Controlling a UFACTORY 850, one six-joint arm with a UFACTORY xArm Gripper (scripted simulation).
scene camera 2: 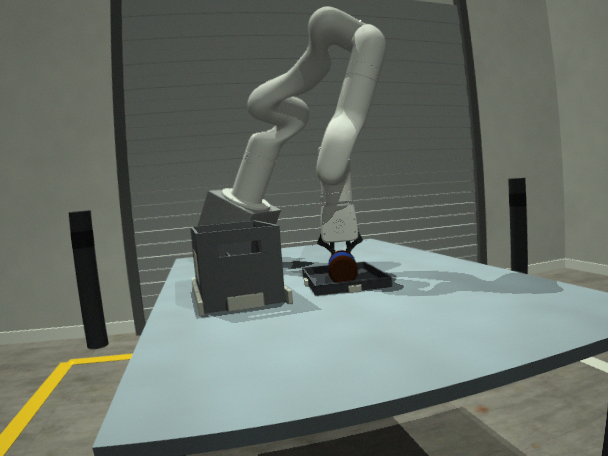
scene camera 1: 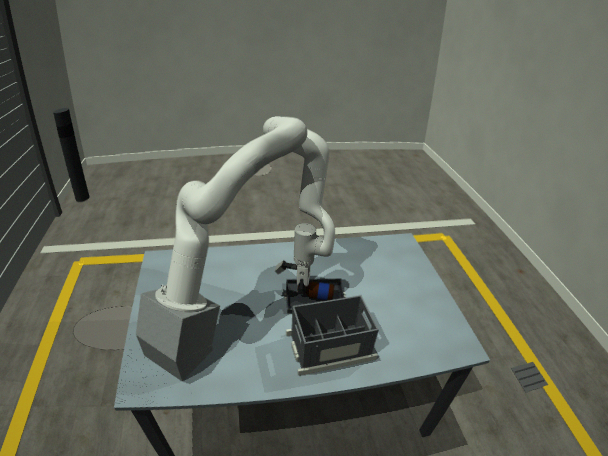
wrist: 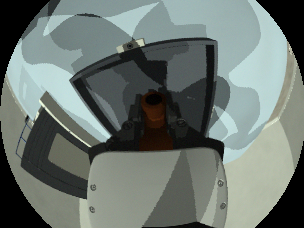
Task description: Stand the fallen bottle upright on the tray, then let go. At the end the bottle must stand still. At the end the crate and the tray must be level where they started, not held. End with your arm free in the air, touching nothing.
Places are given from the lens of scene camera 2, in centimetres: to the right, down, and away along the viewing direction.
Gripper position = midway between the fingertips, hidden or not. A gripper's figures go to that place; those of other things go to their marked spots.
my gripper (scene camera 2: 341,266): 11, 11, 118
bottle (scene camera 2: 342,267): 10, 10, 104
tray (scene camera 2: 320,282): 4, 14, 110
crate (scene camera 2: 247,267): -12, 9, 92
The marked spots on the bottle and the crate are 25 cm apart.
